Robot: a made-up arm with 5 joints.
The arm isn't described. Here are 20 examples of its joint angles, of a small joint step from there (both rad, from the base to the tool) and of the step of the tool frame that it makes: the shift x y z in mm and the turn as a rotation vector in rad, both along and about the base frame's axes.
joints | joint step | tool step
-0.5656 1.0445 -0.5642 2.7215 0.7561 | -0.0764 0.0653 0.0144 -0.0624 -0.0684 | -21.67 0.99 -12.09 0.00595 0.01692 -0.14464
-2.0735 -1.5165 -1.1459 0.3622 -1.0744 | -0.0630 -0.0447 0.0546 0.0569 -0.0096 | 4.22 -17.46 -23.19 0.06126 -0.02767 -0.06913
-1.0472 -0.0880 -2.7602 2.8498 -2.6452 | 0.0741 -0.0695 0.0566 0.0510 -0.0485 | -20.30 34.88 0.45 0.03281 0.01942 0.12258
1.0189 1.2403 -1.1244 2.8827 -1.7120 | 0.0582 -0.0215 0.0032 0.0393 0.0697 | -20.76 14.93 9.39 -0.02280 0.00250 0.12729
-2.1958 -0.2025 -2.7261 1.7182 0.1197 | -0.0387 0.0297 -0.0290 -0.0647 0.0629 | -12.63 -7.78 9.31 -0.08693 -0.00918 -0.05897
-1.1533 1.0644 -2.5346 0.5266 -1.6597 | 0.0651 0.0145 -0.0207 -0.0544 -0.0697 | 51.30 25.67 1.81 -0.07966 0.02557 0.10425
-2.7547 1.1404 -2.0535 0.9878 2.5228 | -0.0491 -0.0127 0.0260 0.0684 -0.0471 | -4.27 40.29 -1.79 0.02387 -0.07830 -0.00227
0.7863 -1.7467 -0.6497 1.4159 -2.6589 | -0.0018 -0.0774 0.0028 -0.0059 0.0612 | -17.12 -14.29 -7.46 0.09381 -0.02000 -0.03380
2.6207 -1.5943 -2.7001 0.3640 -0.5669 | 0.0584 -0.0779 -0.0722 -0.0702 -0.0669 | 45.25 37.34 -118.99 0.05771 0.21889 0.01643
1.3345 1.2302 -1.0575 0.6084 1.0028 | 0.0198 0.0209 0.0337 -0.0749 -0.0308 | -12.62 -18.69 -9.01 0.02460 0.01636 0.04189
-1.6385 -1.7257 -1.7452 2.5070 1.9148 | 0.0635 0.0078 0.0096 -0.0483 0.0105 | -32.38 -4.32 10.17 -0.03120 -0.00760 0.05764
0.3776 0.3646 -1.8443 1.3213 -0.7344 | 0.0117 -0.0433 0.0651 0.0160 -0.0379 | -21.69 -0.13 -4.04 -0.01903 0.03308 0.04923
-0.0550 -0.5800 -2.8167 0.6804 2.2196 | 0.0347 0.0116 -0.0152 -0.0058 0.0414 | 1.49 -12.51 0.88 0.01654 -0.01003 0.07249
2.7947 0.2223 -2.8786 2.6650 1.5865 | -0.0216 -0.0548 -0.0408 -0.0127 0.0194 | 49.85 -11.68 22.53 0.03709 0.10176 -0.04097
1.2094 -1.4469 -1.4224 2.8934 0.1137 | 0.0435 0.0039 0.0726 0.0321 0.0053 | 18.29 14.15 -7.32 -0.10254 0.03579 0.03817
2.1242 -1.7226 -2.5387 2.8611 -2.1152 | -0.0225 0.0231 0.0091 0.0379 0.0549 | -17.20 -5.94 16.32 -0.08777 0.00989 -0.03370
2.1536 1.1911 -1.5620 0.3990 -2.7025 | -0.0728 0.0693 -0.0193 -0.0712 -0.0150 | 42.83 17.62 -38.40 0.01798 0.01124 -0.05780
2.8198 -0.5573 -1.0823 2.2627 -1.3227 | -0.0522 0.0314 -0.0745 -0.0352 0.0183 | -13.03 17.03 19.82 0.03619 0.07018 -0.06744
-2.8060 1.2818 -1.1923 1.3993 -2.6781 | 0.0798 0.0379 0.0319 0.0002 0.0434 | 40.86 -13.19 -9.72 0.06602 -0.04922 0.07772
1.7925 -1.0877 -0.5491 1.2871 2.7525 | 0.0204 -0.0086 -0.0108 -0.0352 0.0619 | -3.74 -2.41 7.88 0.04788 0.03472 -0.03717
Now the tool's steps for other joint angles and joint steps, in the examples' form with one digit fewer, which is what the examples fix.
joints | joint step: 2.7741 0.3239 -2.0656 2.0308 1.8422 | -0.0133 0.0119 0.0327 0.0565 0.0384
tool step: 4.0 7.5 -21.1 -0.0250 -0.0988 -0.0495
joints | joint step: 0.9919 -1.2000 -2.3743 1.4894 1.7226 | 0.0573 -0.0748 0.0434 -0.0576 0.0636
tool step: 10.7 -45.7 -30.8 0.1041 -0.0005 0.0910
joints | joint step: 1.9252 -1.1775 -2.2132 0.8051 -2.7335 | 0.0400 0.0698 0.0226 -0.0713 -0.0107
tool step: -1.8 55.4 38.8 -0.0175 -0.0131 0.0310
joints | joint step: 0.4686 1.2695 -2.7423 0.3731 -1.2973 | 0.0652 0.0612 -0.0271 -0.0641 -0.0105
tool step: -29.1 53.8 -36.2 0.0061 -0.0308 0.0698
